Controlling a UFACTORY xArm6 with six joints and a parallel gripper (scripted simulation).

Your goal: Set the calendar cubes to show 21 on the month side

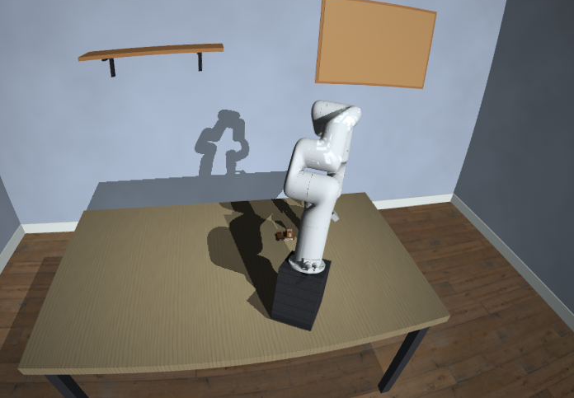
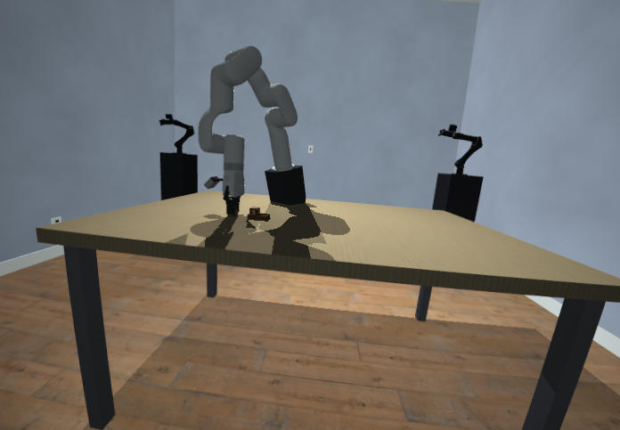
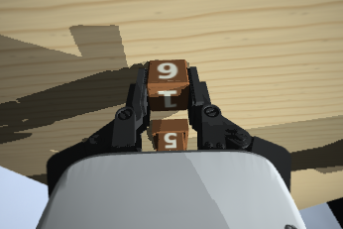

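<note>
Right now the brown wooden tray is 11 cm to the left of my hand and 2 cm below it.
</note>
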